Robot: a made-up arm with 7 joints. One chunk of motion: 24 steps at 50 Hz.
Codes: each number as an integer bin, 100 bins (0 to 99) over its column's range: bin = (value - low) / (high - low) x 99, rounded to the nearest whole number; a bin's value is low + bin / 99 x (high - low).
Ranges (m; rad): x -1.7..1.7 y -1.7..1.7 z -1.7..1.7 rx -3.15..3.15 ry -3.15..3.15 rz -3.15..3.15
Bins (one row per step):
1: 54 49 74 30 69 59
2: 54 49 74 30 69 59
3: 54 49 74 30 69 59
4: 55 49 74 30 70 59
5: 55 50 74 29 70 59
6: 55 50 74 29 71 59
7: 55 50 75 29 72 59
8: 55 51 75 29 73 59
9: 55 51 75 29 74 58
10: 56 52 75 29 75 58
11: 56 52 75 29 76 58
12: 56 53 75 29 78 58
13: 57 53 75 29 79 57
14: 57 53 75 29 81 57
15: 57 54 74 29 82 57
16: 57 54 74 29 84 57
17: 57 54 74 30 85 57
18: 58 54 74 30 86 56
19: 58 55 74 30 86 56
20: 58 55 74 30 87 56
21: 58 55 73 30 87 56
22: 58 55 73 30 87 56
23: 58 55 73 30 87 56
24: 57 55 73 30 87 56
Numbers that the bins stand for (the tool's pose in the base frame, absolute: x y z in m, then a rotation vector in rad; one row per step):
1: 0.1545 -0.0172 0.8414 -1.2409 1.2409 0.6045
2: 0.1545 -0.0172 0.8414 -1.2409 1.2409 0.6045
3: 0.1545 -0.0172 0.8414 -1.2409 1.2409 0.6045
4: 0.1889 -0.0172 0.8414 -1.2409 1.3045 0.6045
5: 0.1889 0.0172 0.8414 -1.3045 1.3045 0.6045
6: 0.1889 0.0172 0.8414 -1.3045 1.3682 0.6045
7: 0.1889 0.0172 0.8758 -1.3045 1.4318 0.6045
8: 0.1889 0.0515 0.8758 -1.3045 1.4955 0.6045
9: 0.1889 0.0515 0.8758 -1.3045 1.5591 0.5409
10: 0.2232 0.0859 0.8758 -1.3045 1.6227 0.5409
11: 0.2232 0.0859 0.8758 -1.3045 1.6864 0.5409
12: 0.2232 0.1202 0.8758 -1.3045 1.8136 0.5409
13: 0.2576 0.1202 0.8758 -1.3045 1.8773 0.4773
14: 0.2576 0.1202 0.8758 -1.3045 2.0045 0.4773
15: 0.2576 0.1545 0.8414 -1.3045 2.0682 0.4773
16: 0.2576 0.1545 0.8414 -1.3045 2.1955 0.4773
17: 0.2576 0.1545 0.8414 -1.2409 2.2591 0.4773
18: 0.2919 0.1545 0.8414 -1.2409 2.3227 0.4136
19: 0.2919 0.1889 0.8414 -1.2409 2.3227 0.4136
20: 0.2919 0.1889 0.8414 -1.2409 2.3864 0.4136
21: 0.2919 0.1889 0.8071 -1.2409 2.3864 0.4136
22: 0.2919 0.1889 0.8071 -1.2409 2.3864 0.4136
23: 0.2919 0.1889 0.8071 -1.2409 2.3864 0.4136
24: 0.2576 0.1889 0.8071 -1.2409 2.3864 0.4136

